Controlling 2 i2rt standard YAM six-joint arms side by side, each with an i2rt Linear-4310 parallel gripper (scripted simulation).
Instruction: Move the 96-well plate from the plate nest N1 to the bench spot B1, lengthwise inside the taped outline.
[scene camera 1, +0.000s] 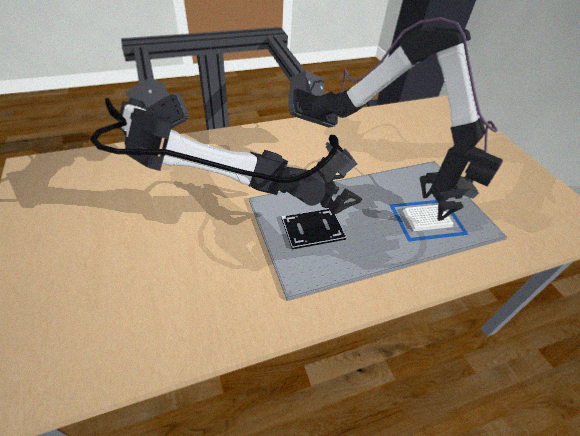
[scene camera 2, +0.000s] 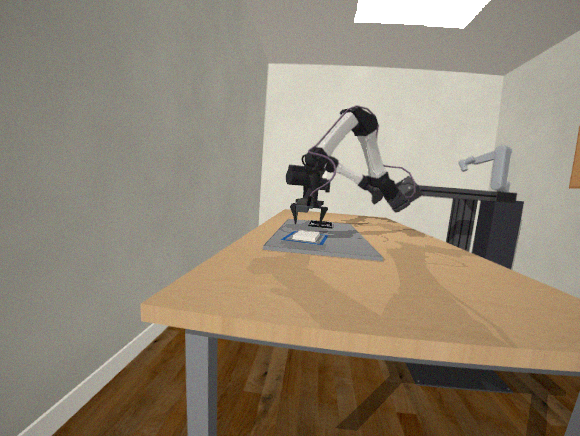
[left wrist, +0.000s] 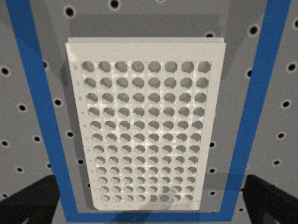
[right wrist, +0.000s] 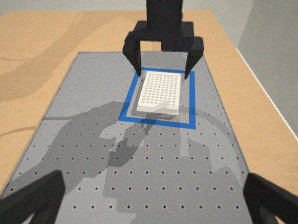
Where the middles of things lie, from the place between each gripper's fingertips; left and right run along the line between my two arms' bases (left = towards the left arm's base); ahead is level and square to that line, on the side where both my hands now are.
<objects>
I see the white 96-well plate (scene camera 1: 425, 217) 50 mm below my left hand (scene camera 1: 432, 208). The rest, counted from my left hand: black plate nest (scene camera 1: 312, 223): 20 mm behind, 360 mm to the right, 50 mm below.
Now: right hand 3 cm past the black plate nest, 7 cm to the left of it and 18 cm above it. Round my right hand: white 96-well plate 1 cm behind, 29 cm to the left, 18 cm below.
</objects>
